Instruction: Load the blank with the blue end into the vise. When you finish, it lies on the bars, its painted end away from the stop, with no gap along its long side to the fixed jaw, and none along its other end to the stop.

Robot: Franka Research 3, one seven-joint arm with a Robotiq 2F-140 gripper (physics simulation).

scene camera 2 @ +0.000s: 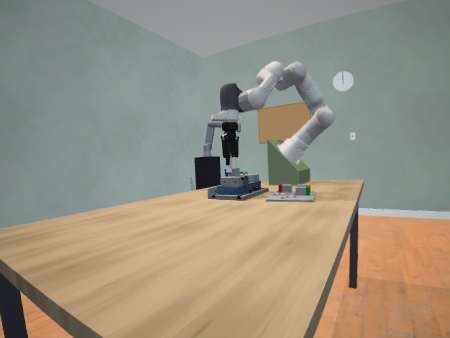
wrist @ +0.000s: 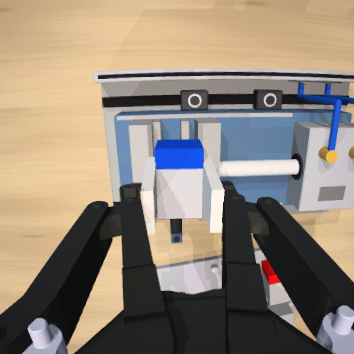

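Note:
The blank with the blue end (wrist: 179, 192) (scene camera 2: 235, 172) is between the fingers of my gripper (wrist: 178, 172) (scene camera 2: 231, 167), which is shut on it. In the wrist view its blue end points to the top, toward the vise's rear rail. It is over the vise (wrist: 255, 137) (scene camera 2: 231, 190), in front of the jaws and bars in that view. The fixed jaw (wrist: 139, 147) is at left, and the moving jaw (wrist: 210, 135), on a white rod, is at right. Parts of two bars (wrist: 157, 130) (wrist: 185, 130) show between them. A dark stop (wrist: 176, 231) shows below the blank. The height gap is hard to tell.
A grey pegged tray (scene camera 2: 287, 199) (wrist: 192, 277) stands beside the vise, with a red-ended blank (wrist: 272, 282) (scene camera 2: 285, 188) and other blanks. The vise's grey block (wrist: 325, 175) carries blue pipes (wrist: 334, 125). A green wedge (scene camera 2: 281, 167) and a black pedestal (scene camera 2: 207, 172) stand behind.

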